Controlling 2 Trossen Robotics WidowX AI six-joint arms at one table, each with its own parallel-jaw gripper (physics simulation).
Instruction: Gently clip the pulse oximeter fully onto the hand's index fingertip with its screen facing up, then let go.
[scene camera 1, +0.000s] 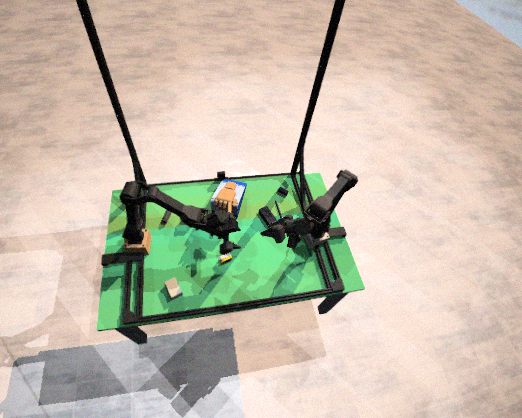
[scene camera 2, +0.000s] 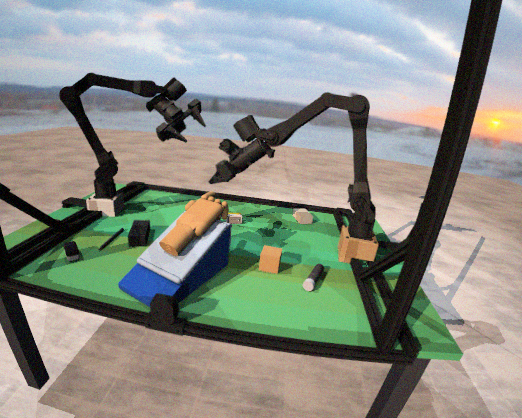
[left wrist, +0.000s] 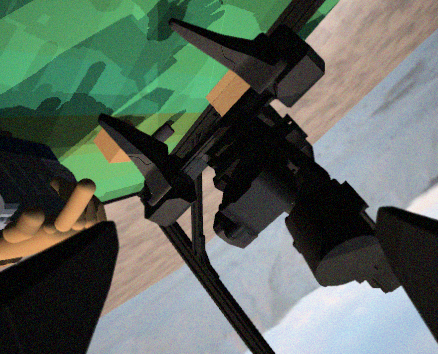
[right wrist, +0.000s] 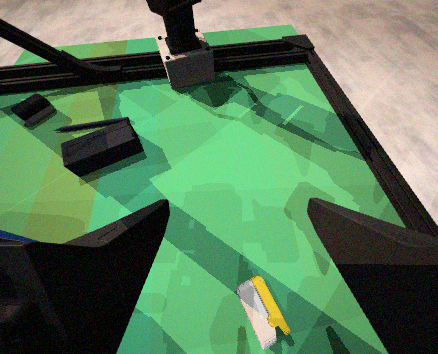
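Seen in the pictures: left gripper, between the fingertips: (scene camera 1: 264, 230) (scene camera 2: 196, 133) (left wrist: 247, 227); right gripper, between the fingertips: (scene camera 1: 240, 239) (scene camera 2: 214, 179) (left wrist: 131, 72) (right wrist: 238, 205); left arm's base, origin of its link: (scene camera 1: 316, 232) (scene camera 2: 105, 195) (right wrist: 183, 43); right arm's base, origin of its link: (scene camera 1: 136, 238) (scene camera 2: 359, 234).
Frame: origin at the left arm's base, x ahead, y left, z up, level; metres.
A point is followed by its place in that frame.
Note:
The pulse oximeter, a small white and yellow clip (scene camera 1: 226, 258) {y -0.033, x 0.470, z -0.027 m} (scene camera 2: 235, 218) {y -0.059, x 0.476, z -0.036 m} (right wrist: 262, 312) {y -0.043, x 0.473, z -0.028 m}, lies on the green table, apart from the hand; its screen cannot be made out. The tan hand (scene camera 1: 228, 194) {y -0.306, x 0.365, z 0.089 m} (scene camera 2: 197, 220) {y -0.344, x 0.373, z 0.078 m} (left wrist: 75, 205) {y -0.208, x 0.386, z 0.101 m} rests on a sloped blue wedge (scene camera 2: 205, 270) {y -0.401, x 0.398, z -0.024 m} with a pale pad. My right gripper (scene camera 1: 239, 237) {y -0.047, x 0.398, z 0.095 m} (scene camera 2: 217, 164) (left wrist: 131, 72) {y -0.047, x 0.398, z 0.095 m} (right wrist: 238, 205) {y -0.047, x 0.398, z 0.095 m} is open and empty, above the table, with the oximeter below and between its fingers in the right wrist view. My left gripper (scene camera 1: 277, 237) (scene camera 2: 195, 133) {y 0.018, x 0.325, z 0.235 m} is open and empty, raised near the right gripper.
An orange block (scene camera 2: 270, 259) {y -0.349, x 0.559, z -0.019 m} and a dark cylinder (scene camera 2: 313, 277) {y -0.406, x 0.660, z -0.033 m} lie right of the wedge in scene camera 2. A black box (scene camera 2: 139, 233) {y -0.230, x 0.194, z -0.025 m} (right wrist: 103, 146) {y -0.184, x 0.198, z -0.024 m}, a pen (scene camera 2: 111, 239) {y -0.225, x 0.106, z -0.053 m} and a small black object (scene camera 2: 72, 251) {y -0.342, x 0.048, z -0.030 m} (right wrist: 33, 109) {y -0.313, x 0.046, z -0.034 m} lie left. A beige block (scene camera 1: 173, 288) {y 0.023, x 0.737, z -0.029 m} (scene camera 2: 303, 216) {y -0.024, x 0.728, z -0.029 m} lies farther off.

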